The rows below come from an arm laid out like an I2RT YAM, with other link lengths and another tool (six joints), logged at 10 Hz.
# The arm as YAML. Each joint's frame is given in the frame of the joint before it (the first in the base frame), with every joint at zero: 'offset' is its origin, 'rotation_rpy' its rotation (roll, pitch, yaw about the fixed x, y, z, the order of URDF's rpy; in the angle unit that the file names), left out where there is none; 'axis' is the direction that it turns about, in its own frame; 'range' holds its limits. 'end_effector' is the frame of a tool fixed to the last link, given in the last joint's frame.
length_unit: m
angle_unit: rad
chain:
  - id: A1
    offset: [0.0, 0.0, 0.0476]
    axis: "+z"
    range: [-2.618, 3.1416]
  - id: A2
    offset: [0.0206, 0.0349, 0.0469]
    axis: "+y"
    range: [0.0, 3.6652]
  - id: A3
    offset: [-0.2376, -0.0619, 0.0]
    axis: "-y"
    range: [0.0, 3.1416]
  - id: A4
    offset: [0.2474, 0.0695, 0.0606]
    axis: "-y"
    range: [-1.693, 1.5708]
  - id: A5
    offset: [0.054, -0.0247, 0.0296]
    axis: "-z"
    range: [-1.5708, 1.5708]
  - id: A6
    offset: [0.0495, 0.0, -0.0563]
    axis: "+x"
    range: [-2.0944, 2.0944]
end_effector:
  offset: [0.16, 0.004, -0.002]
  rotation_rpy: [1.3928, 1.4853, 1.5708]
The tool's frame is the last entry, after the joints.
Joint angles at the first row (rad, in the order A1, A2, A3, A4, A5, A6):
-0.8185 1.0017 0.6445 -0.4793 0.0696 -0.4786
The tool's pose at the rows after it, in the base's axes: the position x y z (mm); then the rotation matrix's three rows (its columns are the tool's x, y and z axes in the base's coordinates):
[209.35, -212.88, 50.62], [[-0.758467, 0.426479, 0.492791], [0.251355, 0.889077, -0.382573], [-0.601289, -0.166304, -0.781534]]
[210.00, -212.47, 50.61], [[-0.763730, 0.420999, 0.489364], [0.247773, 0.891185, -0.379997], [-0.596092, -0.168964, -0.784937]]
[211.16, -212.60, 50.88], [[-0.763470, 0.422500, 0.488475], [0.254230, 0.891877, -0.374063], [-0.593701, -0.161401, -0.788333]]
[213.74, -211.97, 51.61], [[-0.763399, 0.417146, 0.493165], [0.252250, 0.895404, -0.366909], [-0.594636, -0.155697, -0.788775]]
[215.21, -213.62, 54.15], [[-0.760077, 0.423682, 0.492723], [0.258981, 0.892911, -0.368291], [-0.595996, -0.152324, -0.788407]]
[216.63, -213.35, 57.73], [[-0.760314, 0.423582, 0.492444], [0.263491, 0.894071, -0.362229], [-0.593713, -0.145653, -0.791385]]
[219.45, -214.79, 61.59], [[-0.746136, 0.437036, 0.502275], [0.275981, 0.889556, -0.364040], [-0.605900, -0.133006, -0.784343]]
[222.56, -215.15, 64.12], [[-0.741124, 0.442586, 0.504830], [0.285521, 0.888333, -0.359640], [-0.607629, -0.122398, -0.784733]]
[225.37, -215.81, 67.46], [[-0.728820, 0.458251, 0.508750], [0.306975, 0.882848, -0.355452], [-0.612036, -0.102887, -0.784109]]
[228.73, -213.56, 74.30], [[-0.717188, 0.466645, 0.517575], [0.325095, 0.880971, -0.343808], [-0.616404, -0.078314, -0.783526]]
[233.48, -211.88, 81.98], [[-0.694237, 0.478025, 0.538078], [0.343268, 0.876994, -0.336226], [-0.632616, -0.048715, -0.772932]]
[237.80, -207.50, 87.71], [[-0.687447, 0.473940, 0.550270], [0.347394, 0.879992, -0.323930], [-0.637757, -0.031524, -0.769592]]
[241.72, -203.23, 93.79], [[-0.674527, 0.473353, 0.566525], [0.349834, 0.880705, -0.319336], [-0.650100, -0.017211, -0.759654]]
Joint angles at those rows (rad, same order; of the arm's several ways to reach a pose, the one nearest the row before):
-0.8138 0.9949 0.6458 -0.4863 0.0691 -0.4748
-0.8086 1.0010 0.6515 -0.4904 0.0728 -0.4778
-0.8081 1.0127 0.6626 -0.4966 0.0700 -0.4724
-0.8049 1.0210 0.6709 -0.4983 0.0636 -0.4711
-0.8033 1.0319 0.6867 -0.5038 0.0665 -0.4624
-0.8010 1.0405 0.7090 -0.5236 0.0642 -0.4573
-0.8010 1.0460 0.7226 -0.5243 0.0596 -0.4370
-0.7950 1.0609 0.7426 -0.5327 0.0593 -0.4215
-0.7919 1.0759 0.7663 -0.5456 0.0570 -0.3939
-0.7858 1.0830 0.8003 -0.5777 0.0475 -0.3671
-0.7828 1.0829 0.8253 -0.5941 0.0309 -0.3344
-0.7687 1.0830 0.8474 -0.6156 0.0230 -0.3158
-0.7532 1.0724 0.8586 -0.6263 0.0190 -0.2932

